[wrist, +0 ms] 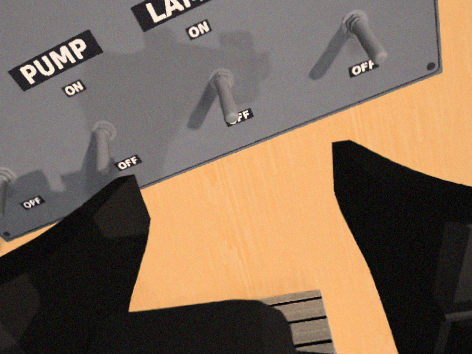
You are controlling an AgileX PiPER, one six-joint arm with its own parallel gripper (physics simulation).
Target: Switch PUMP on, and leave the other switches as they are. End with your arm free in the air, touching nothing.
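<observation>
The PUMP switch lever (pixel 103 150) stands on the grey panel (pixel 280 95), below the PUMP label (pixel 56 60) and its ON mark (pixel 74 88). The lever leans down to the OFF side, and its OFF mark (pixel 128 162) is just right of the tip. My gripper (pixel 235 182) is open, with nothing between its fingers. In the picture, the left fingertip is just below and right of the PUMP lever's tip; the right fingertip is beyond the panel's lower edge. I see no contact with the lever, but the height of the fingers above the panel cannot be told.
A second lever (pixel 226 97), under a partly cut-off label (pixel 172 11), leans to OFF. A third lever (pixel 369 40) at the upper right also leans to OFF. Part of another lever (pixel 5 180) shows at the left edge. A grey slatted block (pixel 309 312) lies at the bottom.
</observation>
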